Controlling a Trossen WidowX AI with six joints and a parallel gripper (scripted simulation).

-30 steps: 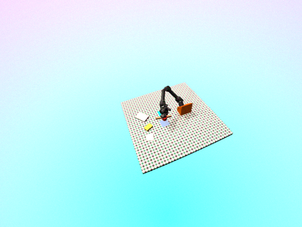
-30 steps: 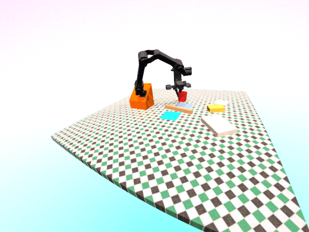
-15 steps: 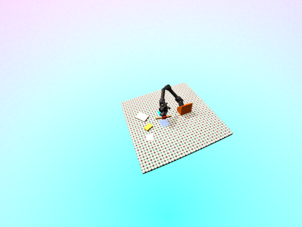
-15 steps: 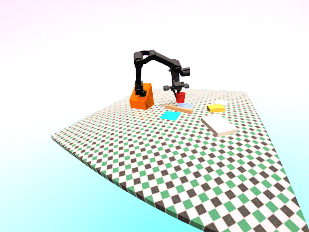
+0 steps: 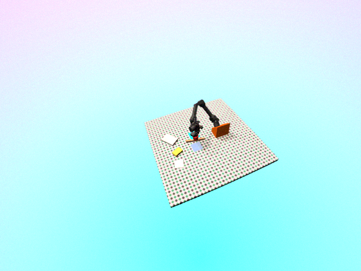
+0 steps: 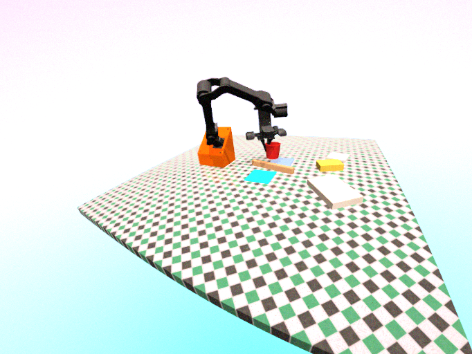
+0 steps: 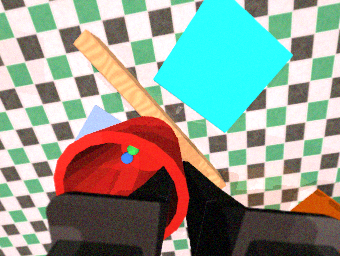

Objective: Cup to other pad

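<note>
The blue marble is 30 mm to the left of my gripper tip, 30 mm ahead of it and 20 mm below it. From my gripper tip the other things lie so: red cup 30 mm ahead, 10 mm to the left; green marble 30 mm ahead, 20 mm to the left, 20 mm below; wooden bar 90 mm below, 20 mm ahead.
</note>
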